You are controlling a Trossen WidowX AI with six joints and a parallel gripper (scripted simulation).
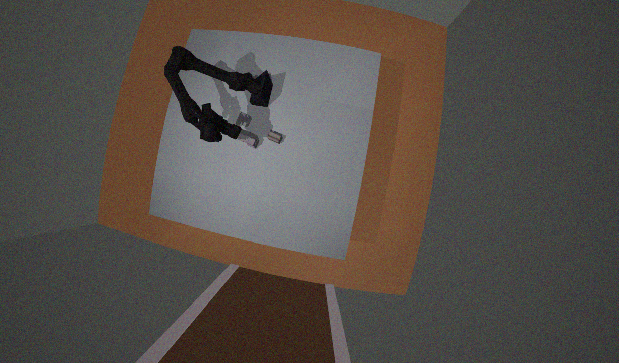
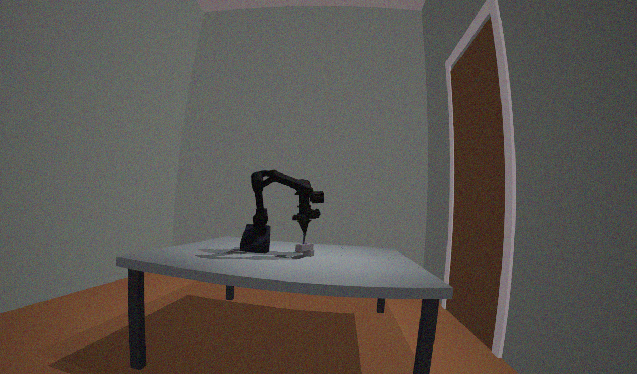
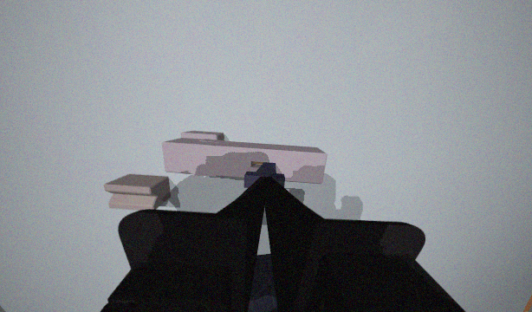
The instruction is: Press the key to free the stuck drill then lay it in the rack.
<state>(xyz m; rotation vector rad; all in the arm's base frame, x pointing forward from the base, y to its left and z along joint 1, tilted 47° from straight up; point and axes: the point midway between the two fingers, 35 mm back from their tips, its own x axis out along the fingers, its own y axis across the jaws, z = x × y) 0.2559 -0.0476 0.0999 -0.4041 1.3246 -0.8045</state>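
The drill is 80 mm below my gripper tip, 50 mm to the left of it and 10 mm ahead of it. Round my gripper tip: rack 210 mm to the left, 110 mm below, 20 mm behind.
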